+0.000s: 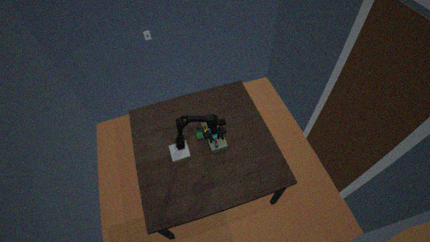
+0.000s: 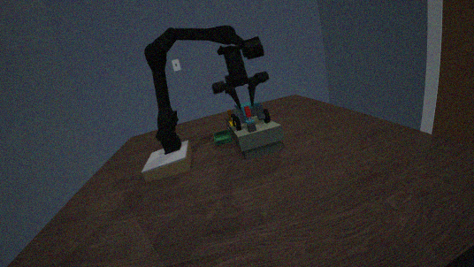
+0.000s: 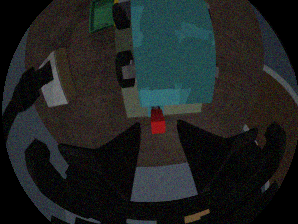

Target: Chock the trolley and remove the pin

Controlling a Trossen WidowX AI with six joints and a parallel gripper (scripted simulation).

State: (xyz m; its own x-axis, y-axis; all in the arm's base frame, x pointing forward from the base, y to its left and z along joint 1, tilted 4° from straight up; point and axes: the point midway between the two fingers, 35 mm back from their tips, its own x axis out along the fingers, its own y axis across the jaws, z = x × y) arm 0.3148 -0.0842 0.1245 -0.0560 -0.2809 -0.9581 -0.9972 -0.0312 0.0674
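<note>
Right now my gripper tip is 3 cm above the red-headed stop pin and 1 cm to the left of it. Round my gripper tip: grey-green ramp block 12 cm below, 10 cm to the left, 2 cm ahead; then trolley 9 cm to the left, 5 cm below, 2 cm ahead; then yellow chock 18 cm to the left, 8 cm below, 5 cm behind.
</note>
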